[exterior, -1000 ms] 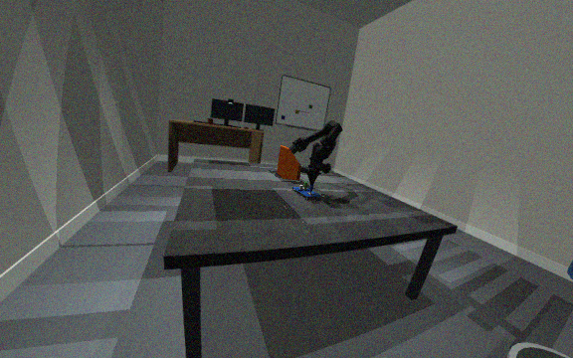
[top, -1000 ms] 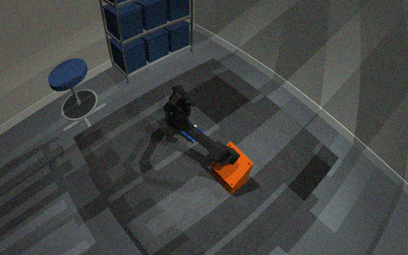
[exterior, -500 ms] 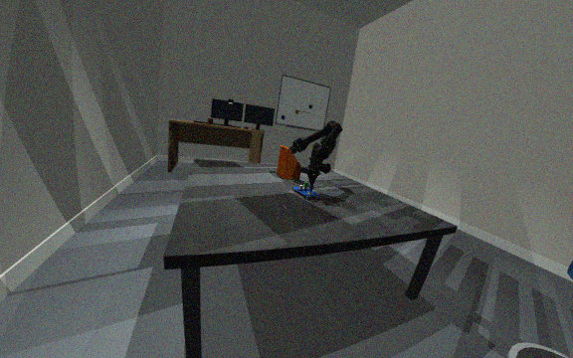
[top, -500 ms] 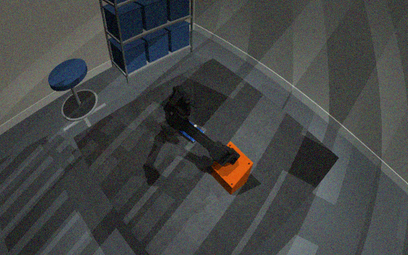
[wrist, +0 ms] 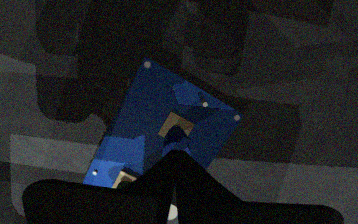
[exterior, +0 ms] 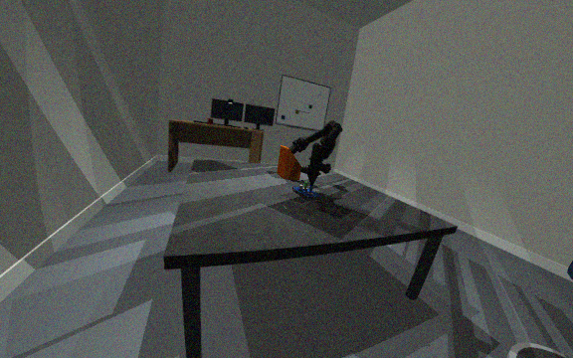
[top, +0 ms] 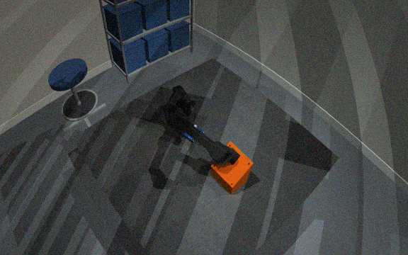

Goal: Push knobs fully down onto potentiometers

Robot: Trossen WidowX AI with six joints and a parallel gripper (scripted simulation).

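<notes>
The blue knob lies 20 mm below my gripper tip. Also, from my gripper tip: green knob (70 mm behind, 20 mm below).
</notes>
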